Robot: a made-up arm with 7 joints. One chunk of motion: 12 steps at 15 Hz.
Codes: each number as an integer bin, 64 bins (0 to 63) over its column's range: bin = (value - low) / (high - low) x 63, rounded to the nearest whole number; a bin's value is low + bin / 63 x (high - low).
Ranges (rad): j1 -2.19..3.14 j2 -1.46..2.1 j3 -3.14..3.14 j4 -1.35..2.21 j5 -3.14..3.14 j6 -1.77..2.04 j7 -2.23..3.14
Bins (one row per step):
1: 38 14 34 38 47 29 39
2: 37 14 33 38 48 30 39
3: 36 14 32 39 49 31 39
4: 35 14 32 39 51 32 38
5: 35 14 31 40 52 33 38
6: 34 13 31 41 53 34 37
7: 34 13 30 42 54 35 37
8: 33 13 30 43 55 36 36
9: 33 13 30 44 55 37 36
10: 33 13 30 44 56 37 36
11: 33 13 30 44 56 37 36
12: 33 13 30 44 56 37 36
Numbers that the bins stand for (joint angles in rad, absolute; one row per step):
1: 1.0249 -0.6689 0.2492 0.7973 1.5451 -0.0162 1.0943
2: 0.9403 -0.6689 0.1495 0.7973 1.6448 0.0443 1.0943
3: 0.8557 -0.6689 0.0498 0.8538 1.7444 0.1048 1.0943
4: 0.7711 -0.6689 0.0498 0.8538 1.9438 0.1652 1.0090
5: 0.7711 -0.6689 -0.0498 0.9103 2.0435 0.2257 1.0090
6: 0.6865 -0.7254 -0.0498 0.9668 2.1432 0.2862 0.9238
7: 0.6865 -0.7254 -0.1495 1.0233 2.2429 0.3467 0.9238
8: 0.6019 -0.7254 -0.1495 1.0798 2.3425 0.4071 0.8386
9: 0.6019 -0.7254 -0.1495 1.1363 2.3425 0.4676 0.8386
10: 0.6019 -0.7254 -0.1495 1.1363 2.4422 0.4676 0.8386
11: 0.6019 -0.7254 -0.1495 1.1363 2.4422 0.4676 0.8386
12: 0.6019 -0.7254 -0.1495 1.1363 2.4422 0.4676 0.8386

